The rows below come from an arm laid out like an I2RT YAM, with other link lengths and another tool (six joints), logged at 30 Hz.
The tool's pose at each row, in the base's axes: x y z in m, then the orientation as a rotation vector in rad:
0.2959, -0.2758, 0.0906, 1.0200, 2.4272, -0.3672
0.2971, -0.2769, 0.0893, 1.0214, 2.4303, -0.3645
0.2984, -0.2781, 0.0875, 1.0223, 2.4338, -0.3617
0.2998, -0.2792, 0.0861, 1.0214, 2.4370, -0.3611
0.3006, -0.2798, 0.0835, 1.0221, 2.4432, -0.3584
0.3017, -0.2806, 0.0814, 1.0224, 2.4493, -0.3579
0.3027, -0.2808, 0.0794, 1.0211, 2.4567, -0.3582
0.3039, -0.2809, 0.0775, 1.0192, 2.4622, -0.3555
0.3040, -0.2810, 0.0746, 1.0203, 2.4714, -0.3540
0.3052, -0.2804, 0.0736, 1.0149, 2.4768, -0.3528
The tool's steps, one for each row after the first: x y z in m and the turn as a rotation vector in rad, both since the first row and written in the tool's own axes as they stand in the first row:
-0.0007, 0.0002, 0.0020, -0.0009, 0.0037, 0.0002
-0.0013, 0.0004, 0.0044, -0.0019, 0.0075, 0.0000
-0.0020, 0.0008, 0.0065, -0.0019, 0.0100, -0.0017
-0.0015, 0.0011, 0.0092, -0.0024, 0.0161, -0.0031
-0.0016, 0.0015, 0.0117, -0.0014, 0.0216, -0.0051
-0.0012, 0.0022, 0.0138, -0.0002, 0.0274, -0.0087
-0.0010, 0.0031, 0.0158, -0.0015, 0.0319, -0.0114
0.0004, 0.0033, 0.0184, -0.0004, 0.0405, -0.0139
0.0005, 0.0046, 0.0194, -0.0017, 0.0433, -0.0189

